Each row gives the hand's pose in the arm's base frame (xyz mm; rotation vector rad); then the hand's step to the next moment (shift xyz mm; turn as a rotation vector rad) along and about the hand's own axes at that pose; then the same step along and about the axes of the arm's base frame.
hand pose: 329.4 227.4 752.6 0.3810 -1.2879 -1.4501
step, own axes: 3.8 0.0 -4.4 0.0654 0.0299 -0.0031
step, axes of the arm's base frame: 2.2 -5.4 0.0 -0.0050 -0.0512 0.0504
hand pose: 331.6 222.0 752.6 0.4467 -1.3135 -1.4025
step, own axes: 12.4 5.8 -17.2 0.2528 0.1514 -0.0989
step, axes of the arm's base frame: 13.0 -17.1 4.5 0.0692 -0.2288 0.1987
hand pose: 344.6 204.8 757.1 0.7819 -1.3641 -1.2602
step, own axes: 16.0 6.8 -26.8 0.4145 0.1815 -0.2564
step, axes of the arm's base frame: 23.5 -20.3 7.3 0.1911 -0.4142 0.2498
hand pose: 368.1 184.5 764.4 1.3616 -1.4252 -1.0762
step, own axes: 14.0 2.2 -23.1 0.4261 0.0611 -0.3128
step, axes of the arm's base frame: 21.4 -14.4 8.3 0.2756 -0.4305 0.1478
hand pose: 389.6 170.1 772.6 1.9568 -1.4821 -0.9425
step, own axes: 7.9 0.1 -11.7 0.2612 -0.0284 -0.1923
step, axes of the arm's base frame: 10.3 -7.8 5.7 0.2095 -0.2457 0.0420
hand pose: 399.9 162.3 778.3 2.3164 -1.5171 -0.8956
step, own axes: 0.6 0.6 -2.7 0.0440 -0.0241 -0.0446
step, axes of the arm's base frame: 1.3 -1.2 2.2 0.0571 -0.0346 0.0070
